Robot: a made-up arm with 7 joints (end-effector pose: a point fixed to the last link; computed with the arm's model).
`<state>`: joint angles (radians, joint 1 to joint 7).
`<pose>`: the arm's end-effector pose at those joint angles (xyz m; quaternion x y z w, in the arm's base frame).
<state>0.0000 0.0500 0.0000 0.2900 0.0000 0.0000 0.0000</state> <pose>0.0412 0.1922 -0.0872 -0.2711 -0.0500 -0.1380 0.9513</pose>
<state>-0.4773 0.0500 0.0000 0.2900 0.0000 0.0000 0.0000</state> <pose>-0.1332 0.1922 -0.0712 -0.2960 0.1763 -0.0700 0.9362</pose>
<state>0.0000 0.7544 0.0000 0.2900 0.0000 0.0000 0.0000</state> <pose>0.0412 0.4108 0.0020 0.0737 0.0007 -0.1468 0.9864</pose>
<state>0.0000 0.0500 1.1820 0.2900 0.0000 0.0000 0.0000</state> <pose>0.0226 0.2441 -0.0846 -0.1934 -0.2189 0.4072 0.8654</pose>
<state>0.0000 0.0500 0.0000 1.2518 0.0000 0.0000 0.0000</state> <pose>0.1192 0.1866 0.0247 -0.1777 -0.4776 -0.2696 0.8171</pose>
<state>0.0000 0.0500 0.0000 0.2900 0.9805 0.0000 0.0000</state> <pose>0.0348 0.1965 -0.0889 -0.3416 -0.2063 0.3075 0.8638</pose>
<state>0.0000 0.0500 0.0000 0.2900 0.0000 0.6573 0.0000</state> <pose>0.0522 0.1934 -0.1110 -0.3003 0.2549 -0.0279 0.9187</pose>
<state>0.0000 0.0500 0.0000 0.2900 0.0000 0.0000 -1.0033</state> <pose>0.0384 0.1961 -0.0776 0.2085 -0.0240 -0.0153 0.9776</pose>
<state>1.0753 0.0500 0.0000 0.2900 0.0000 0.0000 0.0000</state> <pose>0.3350 0.1922 0.1529 -0.1622 -0.5301 -0.2574 0.7915</pose>
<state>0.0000 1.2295 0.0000 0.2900 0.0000 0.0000 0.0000</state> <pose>0.0412 0.5009 0.1354 0.3038 0.0352 -0.1425 0.9414</pose>
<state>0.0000 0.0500 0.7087 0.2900 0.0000 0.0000 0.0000</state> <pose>0.0375 0.2263 -0.0854 -0.2345 -0.1574 0.1955 0.9392</pose>
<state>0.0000 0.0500 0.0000 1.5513 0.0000 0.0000 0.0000</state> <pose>0.1182 0.1844 0.0686 -0.1391 -0.5927 -0.2992 0.7348</pose>
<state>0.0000 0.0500 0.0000 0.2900 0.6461 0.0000 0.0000</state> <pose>0.0374 0.1958 -0.0881 -0.3261 -0.1568 0.1586 0.9186</pose>
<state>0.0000 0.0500 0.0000 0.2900 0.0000 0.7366 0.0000</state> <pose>0.0524 0.1935 -0.1142 -0.3016 0.2905 -0.0142 0.9080</pose>
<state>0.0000 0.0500 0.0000 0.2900 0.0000 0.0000 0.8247</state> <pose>0.0418 0.1836 -0.0895 -0.6202 -0.0624 -0.2146 0.7519</pose>
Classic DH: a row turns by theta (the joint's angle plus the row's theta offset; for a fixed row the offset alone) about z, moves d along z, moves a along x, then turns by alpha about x. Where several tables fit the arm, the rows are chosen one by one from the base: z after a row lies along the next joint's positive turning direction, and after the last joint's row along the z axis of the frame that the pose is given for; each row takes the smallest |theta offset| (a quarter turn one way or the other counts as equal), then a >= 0, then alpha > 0; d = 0 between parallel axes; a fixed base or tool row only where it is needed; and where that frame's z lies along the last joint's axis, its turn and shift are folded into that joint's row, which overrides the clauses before.
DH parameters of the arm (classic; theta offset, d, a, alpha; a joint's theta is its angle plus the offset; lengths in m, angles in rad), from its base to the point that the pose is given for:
base (fixed): 0 0.2792 -0.0132 1.5708
joint 1: -1.5708 -0.1802 0.0244 -1.5708
joint 2: 1.5708 0.0064 0.007 -1.5708
joint 3: 1.5708 -0.2114 0.0203 -1.5708
joint 4: 0 0.0163 -0.0207 1.5708
joint 5: 0 -0.1633 0.0289 1.5708
joint 6: 1.5708 -0.0025 0.0274 1.5708
joint 7: -0.9459 -0.037 -0.0106 -1.7876
tool (fixed): 1.4449 -0.0034 0 0

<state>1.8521 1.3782 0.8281 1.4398 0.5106 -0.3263 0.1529</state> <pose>-0.0559 0.4022 0.3660 -0.5870 0.7638 -0.0591 0.2616</pose>
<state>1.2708 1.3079 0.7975 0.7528 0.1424 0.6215 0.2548</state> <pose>0.0410 0.5056 0.3658 0.0902 -0.8045 0.1802 0.5588</pose>
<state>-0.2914 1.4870 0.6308 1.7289 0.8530 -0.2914 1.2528</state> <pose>0.0940 0.3468 0.2633 -0.1060 -0.2595 -0.8835 0.3753</pose>
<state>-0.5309 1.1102 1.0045 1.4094 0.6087 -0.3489 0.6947</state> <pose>0.0438 0.4120 0.2078 0.1310 -0.5217 -0.5538 0.6356</pose>
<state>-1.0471 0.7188 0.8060 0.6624 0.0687 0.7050 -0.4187</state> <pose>-0.1556 0.4552 0.0944 0.3133 0.4021 0.2116 0.8339</pose>
